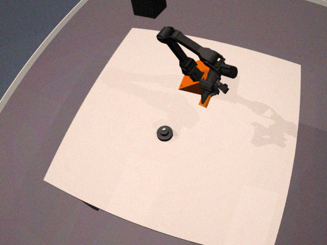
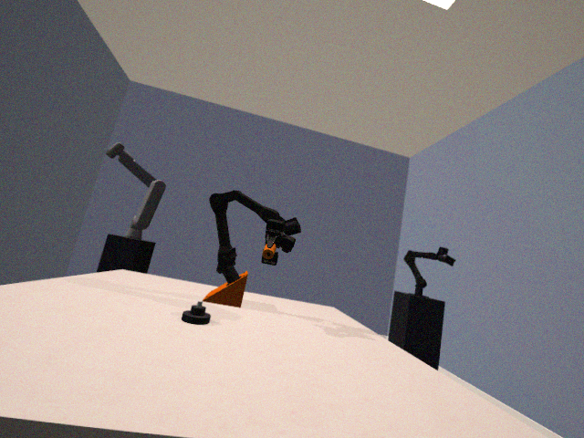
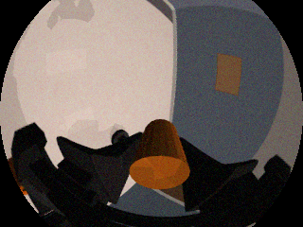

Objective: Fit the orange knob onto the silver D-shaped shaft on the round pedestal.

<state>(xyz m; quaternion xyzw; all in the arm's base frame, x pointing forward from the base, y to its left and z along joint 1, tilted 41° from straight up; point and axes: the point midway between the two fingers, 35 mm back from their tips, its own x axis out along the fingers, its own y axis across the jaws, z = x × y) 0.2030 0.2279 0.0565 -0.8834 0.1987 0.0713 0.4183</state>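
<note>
Now: the black round pedestal 22 cm below my gripper tip, 17 cm to the right of it and 10 cm ahead of it. The rest, counted from my gripper tip: orange knob 3 cm behind, 2 cm above.
</note>
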